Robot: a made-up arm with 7 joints. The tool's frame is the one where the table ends. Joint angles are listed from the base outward.
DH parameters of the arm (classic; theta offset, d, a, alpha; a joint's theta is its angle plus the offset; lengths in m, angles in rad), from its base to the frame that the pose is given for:
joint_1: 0 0.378 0 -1.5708
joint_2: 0 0 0 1.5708
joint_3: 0 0.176 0.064 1.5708
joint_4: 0 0 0.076 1.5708
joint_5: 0 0.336 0 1.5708
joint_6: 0 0 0.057 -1.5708
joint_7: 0 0.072 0 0
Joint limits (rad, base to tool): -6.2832..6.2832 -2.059..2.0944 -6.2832..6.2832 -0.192..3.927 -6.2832..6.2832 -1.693..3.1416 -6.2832..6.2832
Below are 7 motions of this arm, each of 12 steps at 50 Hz.
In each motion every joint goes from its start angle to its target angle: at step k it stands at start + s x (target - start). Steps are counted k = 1, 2, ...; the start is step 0. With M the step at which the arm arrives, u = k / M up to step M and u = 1 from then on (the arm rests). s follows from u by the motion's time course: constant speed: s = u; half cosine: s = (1 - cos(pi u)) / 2; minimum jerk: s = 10 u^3 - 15 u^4 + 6 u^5.
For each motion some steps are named. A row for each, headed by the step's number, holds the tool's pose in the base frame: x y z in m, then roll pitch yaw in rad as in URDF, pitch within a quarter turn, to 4 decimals.
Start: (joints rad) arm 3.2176 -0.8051 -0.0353 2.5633 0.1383 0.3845 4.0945
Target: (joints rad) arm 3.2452 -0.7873 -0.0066 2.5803 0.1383 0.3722 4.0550
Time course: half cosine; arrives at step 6
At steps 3, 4, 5, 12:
3: 0.2740 0.0327 0.9370 0.1130 0.1033 -1.9939
4: 0.2733 0.0330 0.9373 0.1071 0.1072 -1.9923
5: 0.2727 0.0333 0.9375 0.1028 0.1099 -1.9912
12: 0.2726 0.0334 0.9376 0.1012 0.1109 -1.9907

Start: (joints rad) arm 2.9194 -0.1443 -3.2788 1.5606 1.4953 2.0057 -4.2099
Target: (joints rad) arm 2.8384 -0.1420 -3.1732 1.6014 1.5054 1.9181 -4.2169
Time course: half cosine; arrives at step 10
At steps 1, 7, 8, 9, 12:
1: 0.4561 -0.0716 0.5556 1.6048 0.8904 -3.0337
7: 0.4611 -0.0685 0.5685 1.6159 0.9344 -3.0738
8: 0.4617 -0.0681 0.5704 1.6170 0.9408 -3.0800
9: 0.4621 -0.0678 0.5717 1.6176 0.9449 -3.0841
12: 0.4623 -0.0677 0.5721 1.6178 0.9463 -3.0855

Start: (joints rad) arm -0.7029 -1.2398 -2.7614 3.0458 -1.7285 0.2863 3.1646
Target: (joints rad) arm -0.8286 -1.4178 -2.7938 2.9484 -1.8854 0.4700 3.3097
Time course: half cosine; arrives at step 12
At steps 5, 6, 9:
5: -0.4644 0.3720 0.5007 -1.4842 0.2585 0.5394
6: -0.4617 0.3830 0.4812 -1.5136 0.2449 0.4945
9: -0.4503 0.4109 0.4275 -1.5848 0.2013 0.3769

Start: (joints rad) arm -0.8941 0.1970 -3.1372 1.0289 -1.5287 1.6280 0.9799
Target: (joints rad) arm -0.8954 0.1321 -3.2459 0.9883 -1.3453 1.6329 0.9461
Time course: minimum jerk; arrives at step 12
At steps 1, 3, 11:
1: -0.2052 0.3727 0.5000 1.5960 -0.6322 2.1680
3: -0.2011 0.3750 0.4943 1.6178 -0.6168 2.1380
11: -0.1627 0.3898 0.4440 1.7807 -0.4640 1.8923

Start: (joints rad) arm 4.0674 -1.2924 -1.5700 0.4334 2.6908 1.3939 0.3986
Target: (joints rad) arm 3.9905 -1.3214 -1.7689 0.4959 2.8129 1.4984 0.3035
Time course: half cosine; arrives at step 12
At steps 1, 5, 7, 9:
1: -0.3649 0.1027 0.3653 1.0841 -0.0056 -2.3168
5: -0.3591 0.1316 0.3433 1.1728 -0.0030 -2.4413
7: -0.3528 0.1517 0.3262 1.2384 0.0081 -2.5312
9: -0.3458 0.1682 0.3108 1.2953 0.0239 -2.6077

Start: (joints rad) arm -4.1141 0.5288 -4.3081 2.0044 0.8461 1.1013 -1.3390
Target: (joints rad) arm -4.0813 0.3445 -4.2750 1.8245 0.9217 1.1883 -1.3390
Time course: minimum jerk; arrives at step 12
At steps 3, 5, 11, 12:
3: -0.3246 -0.1995 0.8151 1.2377 -1.2169 0.5840
5: -0.3077 -0.2335 0.8041 1.4204 -1.2488 0.4727
11: -0.2603 -0.3151 0.7625 2.0461 -1.2974 0.0265
12: -0.2600 -0.3157 0.7621 2.0516 -1.2975 0.0223

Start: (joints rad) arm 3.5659 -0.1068 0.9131 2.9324 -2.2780 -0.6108 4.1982
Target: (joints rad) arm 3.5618 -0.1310 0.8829 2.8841 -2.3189 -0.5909 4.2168
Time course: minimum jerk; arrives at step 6
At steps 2, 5, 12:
2: 0.0891 -0.1127 0.9114 -0.7253 -0.2967 -2.9161
5: 0.0884 -0.1237 0.9109 -0.7405 -0.2887 -2.9621
12: 0.0884 -0.1242 0.9109 -0.7412 -0.2884 -2.9643

